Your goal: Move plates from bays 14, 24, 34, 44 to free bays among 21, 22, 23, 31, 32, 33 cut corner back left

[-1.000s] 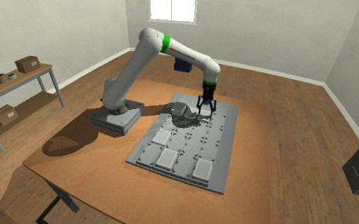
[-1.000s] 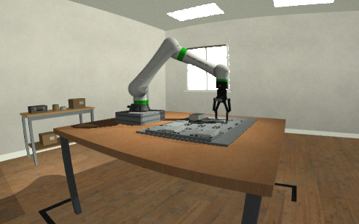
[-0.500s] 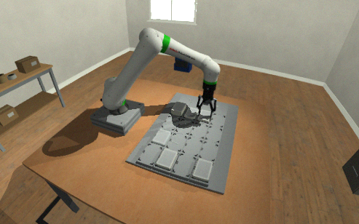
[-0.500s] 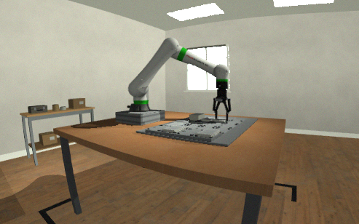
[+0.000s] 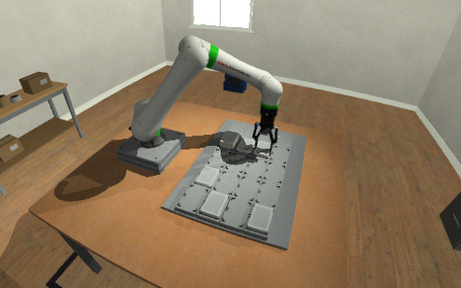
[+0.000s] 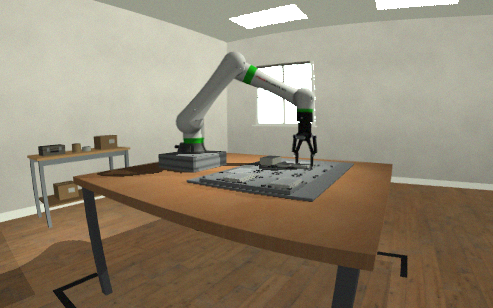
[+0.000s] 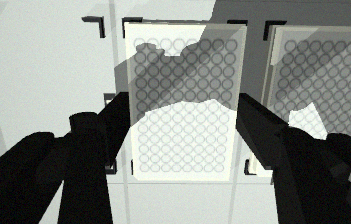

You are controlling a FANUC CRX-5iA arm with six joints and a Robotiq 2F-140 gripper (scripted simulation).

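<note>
My hand is 31 cm to the left of the bay label 43, 12 cm short of it and 3 cm above it. From my hand the other things lie so: sealed 96-well plate (36 cm to the right, 15 cm behind, 3 cm below); sealed deep-well block (21 cm behind, 4 cm to the right, 1 cm below).
</note>
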